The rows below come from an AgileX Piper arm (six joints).
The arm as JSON. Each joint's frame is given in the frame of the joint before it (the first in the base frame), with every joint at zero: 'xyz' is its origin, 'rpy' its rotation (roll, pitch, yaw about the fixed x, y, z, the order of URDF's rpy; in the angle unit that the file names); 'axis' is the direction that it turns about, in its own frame. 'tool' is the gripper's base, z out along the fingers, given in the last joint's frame.
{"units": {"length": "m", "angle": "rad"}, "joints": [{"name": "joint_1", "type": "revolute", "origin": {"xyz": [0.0, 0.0, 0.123], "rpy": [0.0, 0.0, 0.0]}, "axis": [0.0, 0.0, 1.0]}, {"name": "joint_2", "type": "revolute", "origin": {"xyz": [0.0, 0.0, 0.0], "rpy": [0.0, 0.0, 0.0]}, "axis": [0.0, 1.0, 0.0]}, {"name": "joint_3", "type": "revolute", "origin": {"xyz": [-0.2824, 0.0, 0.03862], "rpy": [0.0, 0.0, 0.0]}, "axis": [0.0, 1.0, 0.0]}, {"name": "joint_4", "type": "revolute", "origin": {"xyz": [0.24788, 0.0, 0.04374], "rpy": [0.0, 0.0, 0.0]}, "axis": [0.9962, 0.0, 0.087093]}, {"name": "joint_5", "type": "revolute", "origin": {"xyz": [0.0, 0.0, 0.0], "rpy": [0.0, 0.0, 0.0]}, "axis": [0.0, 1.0, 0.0]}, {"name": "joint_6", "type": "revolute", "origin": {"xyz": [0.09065, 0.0, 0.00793], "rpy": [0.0, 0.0, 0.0]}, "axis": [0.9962, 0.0, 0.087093]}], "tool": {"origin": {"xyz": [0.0, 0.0, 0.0], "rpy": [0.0, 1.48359, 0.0]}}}
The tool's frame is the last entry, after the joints.
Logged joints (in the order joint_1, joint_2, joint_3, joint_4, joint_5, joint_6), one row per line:
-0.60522 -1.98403 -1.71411 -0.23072 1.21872 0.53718
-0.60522 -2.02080 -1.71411 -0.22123 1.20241 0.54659
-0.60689 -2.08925 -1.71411 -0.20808 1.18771 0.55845
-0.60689 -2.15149 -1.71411 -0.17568 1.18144 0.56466
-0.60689 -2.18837 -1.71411 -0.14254 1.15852 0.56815
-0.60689 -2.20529 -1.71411 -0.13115 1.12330 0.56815
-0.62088 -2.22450 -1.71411 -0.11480 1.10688 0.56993
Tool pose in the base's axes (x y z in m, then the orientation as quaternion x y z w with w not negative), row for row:
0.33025 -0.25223 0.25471 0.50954 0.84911 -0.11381 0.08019
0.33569 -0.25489 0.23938 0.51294 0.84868 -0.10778 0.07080
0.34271 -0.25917 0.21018 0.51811 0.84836 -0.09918 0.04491
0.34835 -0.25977 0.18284 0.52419 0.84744 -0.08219 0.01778
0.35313 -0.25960 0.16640 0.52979 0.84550 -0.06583 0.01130
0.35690 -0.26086 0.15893 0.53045 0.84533 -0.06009 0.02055
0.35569 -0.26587 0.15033 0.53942 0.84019 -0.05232 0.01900
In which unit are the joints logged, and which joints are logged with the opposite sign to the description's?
The joints are logged in radians. Opposite sign: joint_2.
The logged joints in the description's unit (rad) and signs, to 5 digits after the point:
-0.60522 1.98403 -1.71411 -0.23072 1.21872 0.53718
-0.60522 2.02080 -1.71411 -0.22123 1.20241 0.54659
-0.60689 2.08925 -1.71411 -0.20808 1.18771 0.55845
-0.60689 2.15149 -1.71411 -0.17568 1.18144 0.56466
-0.60689 2.18837 -1.71411 -0.14254 1.15852 0.56815
-0.60689 2.20529 -1.71411 -0.13115 1.12330 0.56815
-0.62088 2.22450 -1.71411 -0.11480 1.10688 0.56993

